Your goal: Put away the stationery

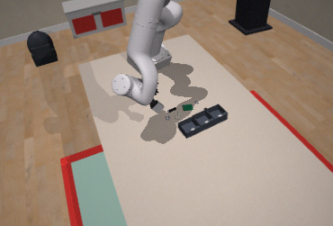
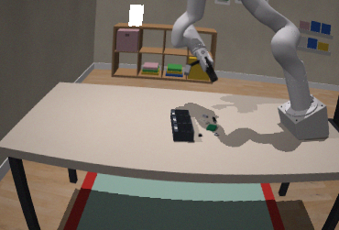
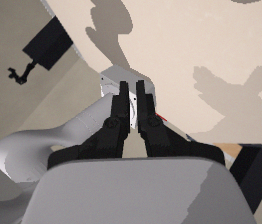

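The tray lies 130 mm ahead of my hand, 210 mm to the left of it and 170 mm below it. Also, from my hand: white domino-like piece (30 mm ahead, 110 mm to the left, 190 mm below); then black stick (20 mm behind, 90 mm to the left, 190 mm below); then grey-white piece (20 mm ahead, 50 mm to the left, 180 mm below).
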